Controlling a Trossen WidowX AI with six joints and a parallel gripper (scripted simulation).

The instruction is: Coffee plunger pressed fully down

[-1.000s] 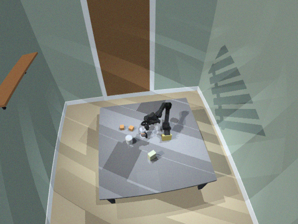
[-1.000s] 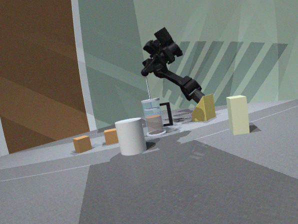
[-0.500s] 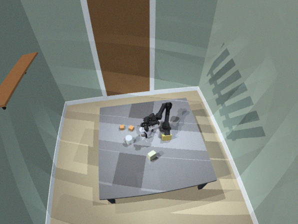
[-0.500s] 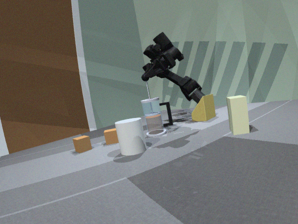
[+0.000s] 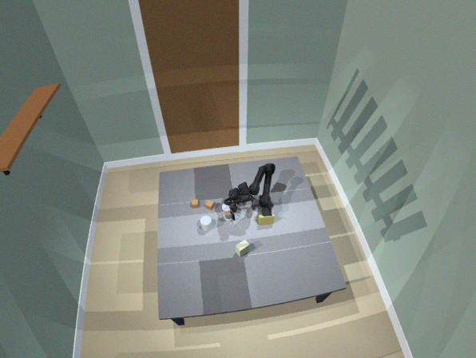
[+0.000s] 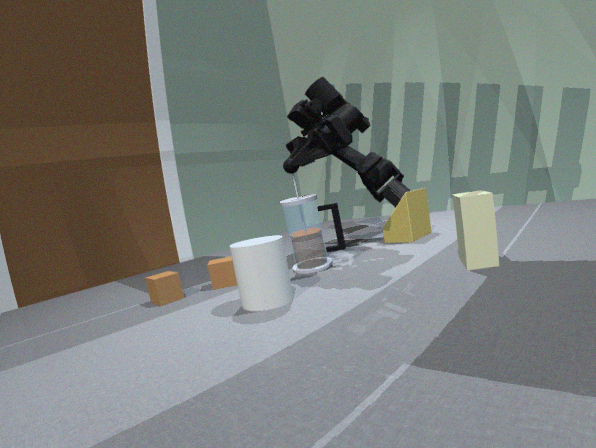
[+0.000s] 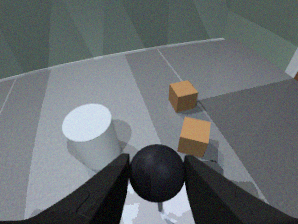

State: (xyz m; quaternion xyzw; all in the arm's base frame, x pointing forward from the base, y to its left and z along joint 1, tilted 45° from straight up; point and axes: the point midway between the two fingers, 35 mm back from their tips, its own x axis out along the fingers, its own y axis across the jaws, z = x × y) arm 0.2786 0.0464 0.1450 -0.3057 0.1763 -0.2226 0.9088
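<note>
Now: the coffee press 2 cm behind my gripper tip, 1 cm to the left of it and 10 cm below it. Also, from my gripper tip: white cylinder (16 cm ahead, 7 cm to the left, 16 cm below).
</note>
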